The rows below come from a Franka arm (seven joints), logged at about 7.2 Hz.
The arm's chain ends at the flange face. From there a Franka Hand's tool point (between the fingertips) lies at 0.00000 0.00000 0.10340 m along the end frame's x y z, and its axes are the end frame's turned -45 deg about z.
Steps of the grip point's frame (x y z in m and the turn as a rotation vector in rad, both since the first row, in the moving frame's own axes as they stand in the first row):
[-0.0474 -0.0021 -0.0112 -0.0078 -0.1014 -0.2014]
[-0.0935 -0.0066 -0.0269 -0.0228 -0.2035 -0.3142]
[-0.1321 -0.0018 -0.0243 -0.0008 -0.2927 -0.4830]
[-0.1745 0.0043 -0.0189 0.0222 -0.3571 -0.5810]
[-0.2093 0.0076 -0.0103 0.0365 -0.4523 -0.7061]
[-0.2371 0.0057 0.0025 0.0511 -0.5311 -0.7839]
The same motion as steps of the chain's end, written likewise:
[-0.0290 0.0234 -0.0107 -0.0772 -0.0662 -0.2014]
[-0.0604 0.0432 -0.0248 -0.1600 -0.1278 -0.3142]
[-0.0795 0.0668 -0.0200 -0.2075 -0.2064 -0.4830]
[-0.1016 0.0961 -0.0125 -0.2368 -0.2682 -0.5810]
[-0.1211 0.1145 -0.0003 -0.2940 -0.3456 -0.7061]
[-0.1399 0.1261 0.0161 -0.3394 -0.4117 -0.7839]

